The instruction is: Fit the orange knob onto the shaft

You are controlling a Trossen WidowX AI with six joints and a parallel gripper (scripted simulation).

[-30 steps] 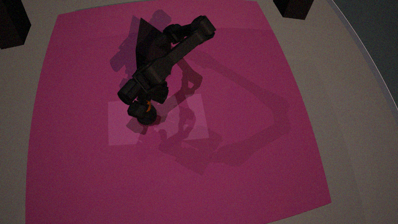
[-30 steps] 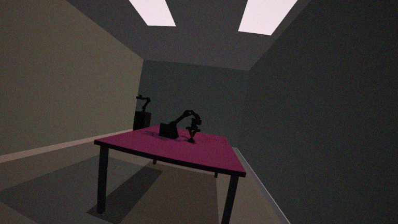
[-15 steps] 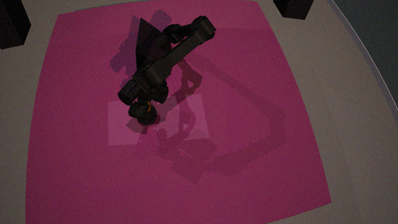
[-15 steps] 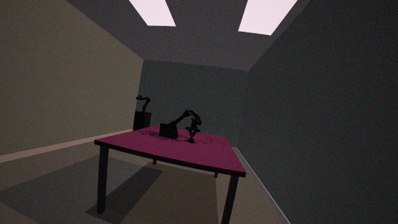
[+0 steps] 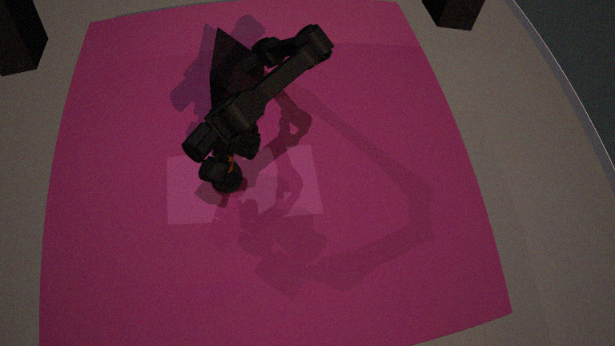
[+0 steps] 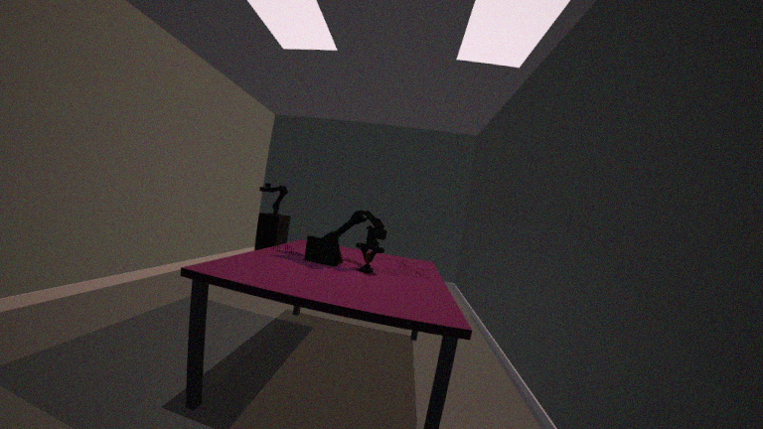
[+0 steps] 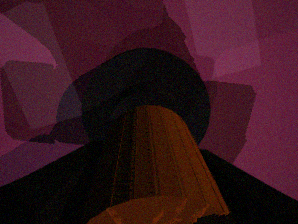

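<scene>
The orange knob lies 20 mm above my gripper tip. The rest, counted from my gripper tip: dark round pedestal (40 mm below).
</scene>
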